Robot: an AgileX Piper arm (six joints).
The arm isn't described. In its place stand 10 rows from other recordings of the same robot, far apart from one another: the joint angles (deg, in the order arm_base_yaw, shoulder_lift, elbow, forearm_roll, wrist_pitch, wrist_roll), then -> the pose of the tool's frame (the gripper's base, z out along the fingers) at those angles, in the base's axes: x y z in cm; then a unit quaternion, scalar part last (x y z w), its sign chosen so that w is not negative.
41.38 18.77 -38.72 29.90 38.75 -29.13 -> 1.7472, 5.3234, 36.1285, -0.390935, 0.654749, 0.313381, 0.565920
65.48 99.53 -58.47 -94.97 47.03 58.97 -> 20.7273, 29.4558, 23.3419, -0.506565, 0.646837, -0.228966, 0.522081
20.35 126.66 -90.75 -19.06 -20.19 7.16 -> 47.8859, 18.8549, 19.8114, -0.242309, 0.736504, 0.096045, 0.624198
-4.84 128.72 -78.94 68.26 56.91 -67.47 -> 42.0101, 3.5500, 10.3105, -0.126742, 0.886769, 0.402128, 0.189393
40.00 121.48 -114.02 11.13 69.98 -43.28 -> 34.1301, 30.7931, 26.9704, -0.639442, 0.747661, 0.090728, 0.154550
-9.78 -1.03 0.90 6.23 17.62 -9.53 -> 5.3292, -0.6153, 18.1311, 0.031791, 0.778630, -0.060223, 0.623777
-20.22 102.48 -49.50 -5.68 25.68 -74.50 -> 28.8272, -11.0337, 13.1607, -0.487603, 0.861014, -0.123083, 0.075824
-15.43 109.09 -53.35 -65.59 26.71 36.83 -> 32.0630, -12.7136, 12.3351, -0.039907, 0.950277, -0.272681, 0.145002
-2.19 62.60 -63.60 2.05 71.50 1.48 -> 18.9110, -0.4143, 35.6797, 0.033234, 0.976518, 0.016468, 0.212219
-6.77 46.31 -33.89 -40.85 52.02 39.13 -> 12.6404, -6.2251, 28.2240, 0.228475, 0.884970, -0.240381, 0.326870
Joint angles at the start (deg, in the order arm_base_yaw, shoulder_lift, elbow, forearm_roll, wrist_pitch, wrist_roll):
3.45, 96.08, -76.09, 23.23, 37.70, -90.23
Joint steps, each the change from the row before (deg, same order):
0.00, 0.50, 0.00, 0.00, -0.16, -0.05
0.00, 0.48, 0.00, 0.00, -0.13, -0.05
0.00, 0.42, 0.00, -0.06, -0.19, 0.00
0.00, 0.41, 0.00, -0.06, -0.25, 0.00
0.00, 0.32, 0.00, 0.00, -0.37, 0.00
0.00, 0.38, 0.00, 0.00, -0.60, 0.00
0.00, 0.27, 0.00, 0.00, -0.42, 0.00
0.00, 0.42, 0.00, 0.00, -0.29, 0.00
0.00, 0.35, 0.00, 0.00, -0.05, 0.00
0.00, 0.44, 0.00, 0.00, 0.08, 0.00
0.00, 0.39, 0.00, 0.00, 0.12, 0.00
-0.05, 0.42, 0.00, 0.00, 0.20, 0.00
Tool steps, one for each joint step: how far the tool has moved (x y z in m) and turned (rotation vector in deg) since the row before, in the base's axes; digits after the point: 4 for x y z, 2 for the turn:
0.0016, 0.0000, -0.0031, -0.07, 0.34, -0.02
0.0015, 0.0000, -0.0030, -0.07, 0.35, -0.01
0.0014, -0.0001, -0.0026, -0.09, 0.24, -0.06
0.0014, -0.0001, -0.0025, -0.10, 0.17, -0.08
0.0013, -0.0001, -0.0018, -0.04, -0.02, -0.14
0.0018, -0.0002, -0.0020, -0.06, -0.18, -0.22
0.0012, -0.0001, -0.0014, -0.04, -0.12, -0.16
0.0014, -0.0001, -0.0026, -0.04, 0.15, -0.11
0.0009, 0.0000, -0.0023, -0.02, 0.30, -0.02
0.0010, 0.0001, -0.0030, -0.02, 0.51, 0.03
0.0008, 0.0001, -0.0027, -0.01, 0.50, 0.04
0.0008, -0.0002, -0.0030, -0.01, 0.60, 0.02

